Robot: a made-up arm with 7 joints.
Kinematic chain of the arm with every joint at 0, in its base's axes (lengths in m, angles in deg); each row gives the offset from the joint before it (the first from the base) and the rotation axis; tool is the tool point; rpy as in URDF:
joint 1: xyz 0 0 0.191 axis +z
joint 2: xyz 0 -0.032 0.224 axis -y
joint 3: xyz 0 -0.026 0.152 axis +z
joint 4: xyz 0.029 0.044 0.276 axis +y
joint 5: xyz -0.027 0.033 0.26 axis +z
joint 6: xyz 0 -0.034 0.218 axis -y
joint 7: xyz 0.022 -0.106 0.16 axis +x
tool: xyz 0 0 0 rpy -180 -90 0
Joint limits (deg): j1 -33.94..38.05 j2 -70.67..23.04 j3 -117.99..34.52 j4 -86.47..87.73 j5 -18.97..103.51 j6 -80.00..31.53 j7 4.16..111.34
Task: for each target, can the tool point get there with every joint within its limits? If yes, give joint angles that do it. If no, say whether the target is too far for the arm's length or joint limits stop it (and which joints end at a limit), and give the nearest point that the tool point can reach.
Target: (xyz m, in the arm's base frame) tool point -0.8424 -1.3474 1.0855
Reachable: no: too far | nearest point -0.4319 -0.6908 0.9454 | short by 0.787 m
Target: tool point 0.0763 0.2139 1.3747
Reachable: yes | joints -14.22 -15.96 -59.09 -37.10 0.84 4.38 86.46
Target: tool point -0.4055 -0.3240 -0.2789
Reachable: no: joint limits stop it (at a limit: joint 1, joint 2, joint 4) | nearest point 0.1175 -0.5507 0.0696 | short by 0.668 m
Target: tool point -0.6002 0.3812 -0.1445
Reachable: no: joint limits stop it (at a limit: joint 1, joint 2, joint 4, joint 5, joint 6) | nearest point -0.5867 0.3576 0.4848 | short by 0.630 m
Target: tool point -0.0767 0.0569 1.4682
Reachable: yes | joints -2.22 -0.48 -36.89 -24.74 85.64 18.40 14.76
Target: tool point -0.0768 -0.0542 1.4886
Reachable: yes | joints 27.94 9.46 -1.56 -5.01 73.98 4.12 50.68
